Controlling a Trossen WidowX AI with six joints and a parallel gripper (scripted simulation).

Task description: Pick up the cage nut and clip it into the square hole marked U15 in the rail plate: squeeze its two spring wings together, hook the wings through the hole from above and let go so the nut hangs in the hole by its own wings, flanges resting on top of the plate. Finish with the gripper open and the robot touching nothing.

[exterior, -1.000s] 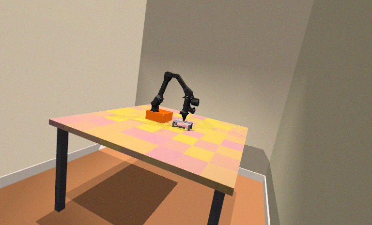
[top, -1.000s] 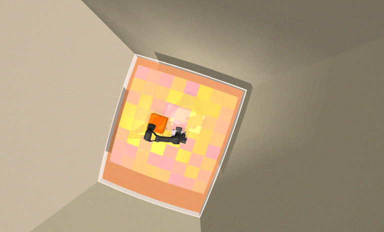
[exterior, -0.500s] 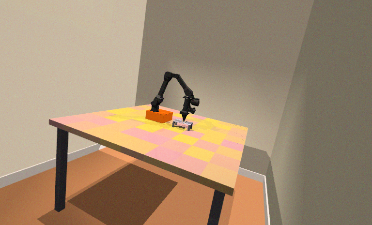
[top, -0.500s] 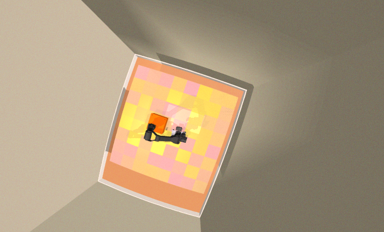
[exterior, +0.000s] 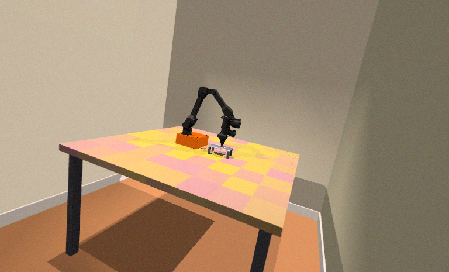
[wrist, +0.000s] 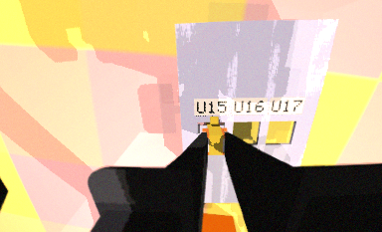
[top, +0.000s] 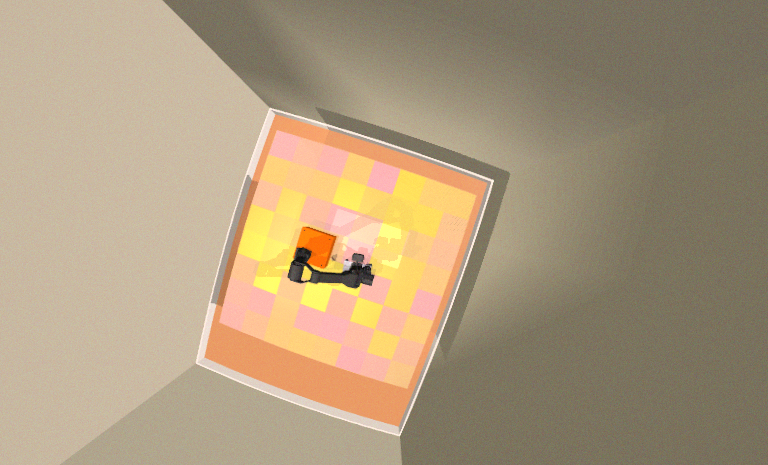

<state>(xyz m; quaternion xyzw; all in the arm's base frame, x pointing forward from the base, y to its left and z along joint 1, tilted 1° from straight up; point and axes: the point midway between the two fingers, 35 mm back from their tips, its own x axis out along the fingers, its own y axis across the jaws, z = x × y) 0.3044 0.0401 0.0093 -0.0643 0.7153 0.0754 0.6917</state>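
Right now the cage nut is 10 mm below my gripper tip.
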